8 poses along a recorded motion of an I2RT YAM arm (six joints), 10 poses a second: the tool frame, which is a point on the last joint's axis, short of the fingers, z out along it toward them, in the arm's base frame.
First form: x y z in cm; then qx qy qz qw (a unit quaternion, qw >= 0).
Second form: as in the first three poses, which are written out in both.
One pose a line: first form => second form
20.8 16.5 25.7 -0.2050 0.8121 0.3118 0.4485 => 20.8 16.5 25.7 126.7 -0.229 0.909 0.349
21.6 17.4 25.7 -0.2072 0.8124 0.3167 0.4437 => 21.6 17.4 25.7 127.3 -0.231 0.906 0.353
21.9 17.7 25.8 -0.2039 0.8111 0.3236 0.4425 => 21.9 17.7 25.8 127.5 -0.227 0.904 0.361
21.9 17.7 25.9 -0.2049 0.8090 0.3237 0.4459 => 21.9 17.7 25.9 127.0 -0.229 0.904 0.362
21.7 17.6 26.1 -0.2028 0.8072 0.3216 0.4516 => 21.7 17.6 26.1 126.3 -0.227 0.905 0.360
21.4 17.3 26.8 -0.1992 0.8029 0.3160 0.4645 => 21.4 17.3 26.8 124.6 -0.225 0.907 0.357
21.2 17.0 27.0 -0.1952 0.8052 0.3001 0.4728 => 21.2 17.0 27.0 123.6 -0.222 0.914 0.341
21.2 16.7 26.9 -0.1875 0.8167 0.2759 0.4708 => 21.2 16.7 26.9 123.8 -0.213 0.926 0.313
